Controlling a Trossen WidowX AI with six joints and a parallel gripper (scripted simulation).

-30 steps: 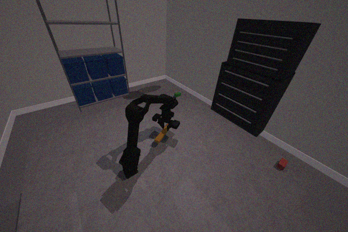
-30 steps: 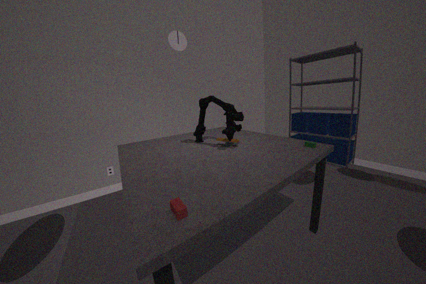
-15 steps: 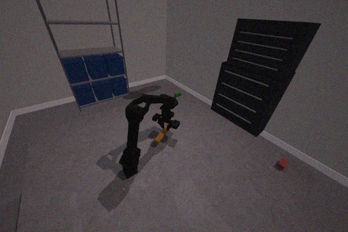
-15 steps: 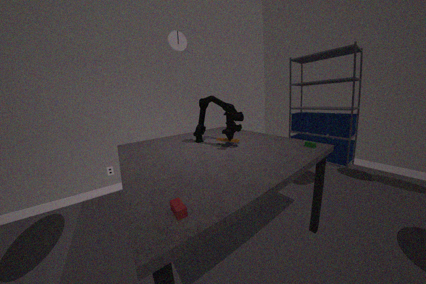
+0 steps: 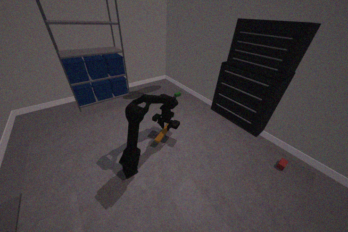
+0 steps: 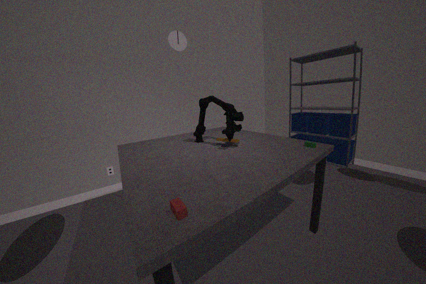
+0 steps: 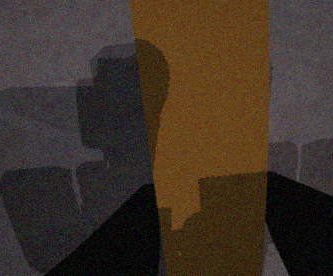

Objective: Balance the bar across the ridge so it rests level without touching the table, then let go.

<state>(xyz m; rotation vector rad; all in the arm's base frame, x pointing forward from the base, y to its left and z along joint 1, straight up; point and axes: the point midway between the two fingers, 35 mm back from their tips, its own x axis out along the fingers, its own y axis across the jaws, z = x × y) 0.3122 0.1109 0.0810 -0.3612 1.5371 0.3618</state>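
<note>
The orange bar lies 3 cm behind my gripper tip and 1 cm to the right of it. From my gripper tip the other things lie so: red block: 61 cm to the right, 43 cm ahead, 3 cm below; then green block: 43 cm ahead, 39 cm to the left, 3 cm below.
</note>
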